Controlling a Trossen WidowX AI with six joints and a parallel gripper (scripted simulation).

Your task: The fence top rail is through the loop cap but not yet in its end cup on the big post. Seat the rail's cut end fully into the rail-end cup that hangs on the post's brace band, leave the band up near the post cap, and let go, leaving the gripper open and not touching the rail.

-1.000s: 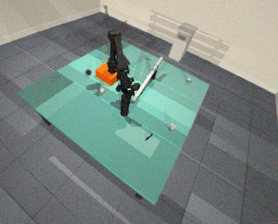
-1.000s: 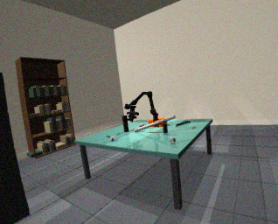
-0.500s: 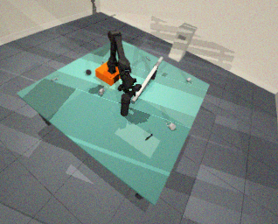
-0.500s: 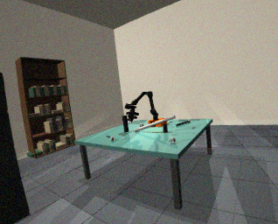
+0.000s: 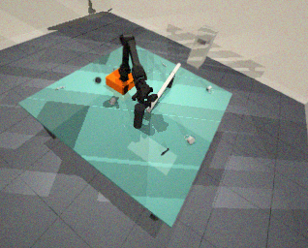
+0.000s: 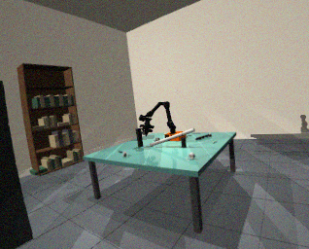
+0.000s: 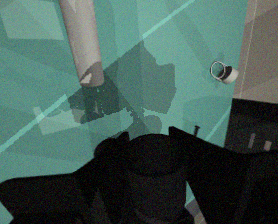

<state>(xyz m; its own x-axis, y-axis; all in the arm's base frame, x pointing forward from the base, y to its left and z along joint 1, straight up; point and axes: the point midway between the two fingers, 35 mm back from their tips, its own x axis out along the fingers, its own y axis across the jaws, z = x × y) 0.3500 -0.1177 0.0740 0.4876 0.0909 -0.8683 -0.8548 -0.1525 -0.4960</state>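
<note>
Now: gripper tip 1 cm past the dark rail-end cup, 3 cm to the left of it and 3 cm below it. Also, from my gripper tip: short dark post 10 cm behind, 43 cm to the left, 2 cm below; then dark screw 28 cm ahead, 11 cm to the right, 12 cm below.
</note>
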